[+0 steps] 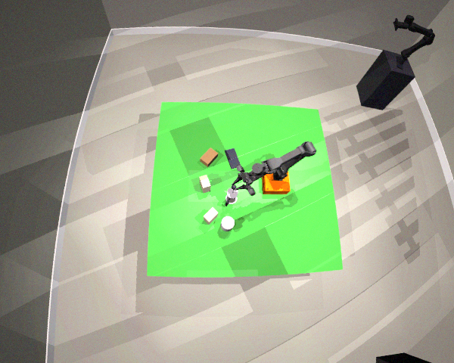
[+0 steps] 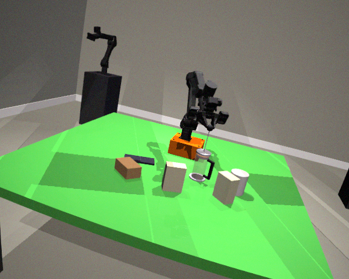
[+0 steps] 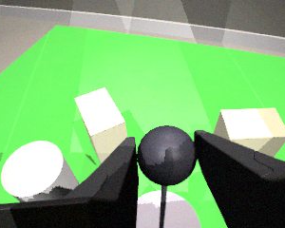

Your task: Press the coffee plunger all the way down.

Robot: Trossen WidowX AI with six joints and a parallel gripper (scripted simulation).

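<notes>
Right now my gripper tip is 130 mm above the coffee press and 10 mm to the right of it. Also, from my gripper tip: dark flat slab 300 mm to the right, 250 mm below, 10 mm behind.
</notes>
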